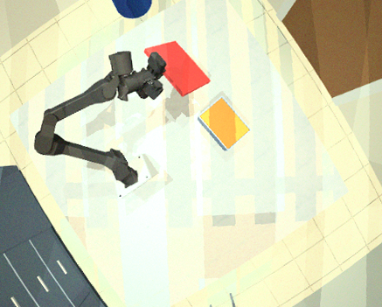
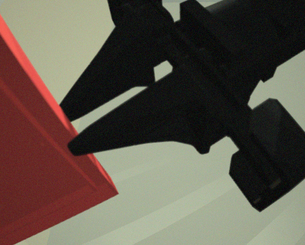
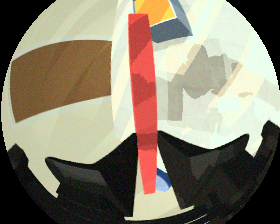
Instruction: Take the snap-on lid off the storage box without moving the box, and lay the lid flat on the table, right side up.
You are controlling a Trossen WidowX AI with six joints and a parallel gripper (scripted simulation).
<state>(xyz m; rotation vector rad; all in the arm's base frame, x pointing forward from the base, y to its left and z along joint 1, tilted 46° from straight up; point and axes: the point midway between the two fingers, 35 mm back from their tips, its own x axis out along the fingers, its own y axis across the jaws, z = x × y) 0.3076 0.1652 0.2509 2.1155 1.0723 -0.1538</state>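
The red lid lies 7 cm ahead of my gripper tip, 1 cm to the left of it and 5 cm below it. The rest, counted from my gripper tip: grey-blue box: 13 cm ahead, 27 cm to the right, 18 cm below.
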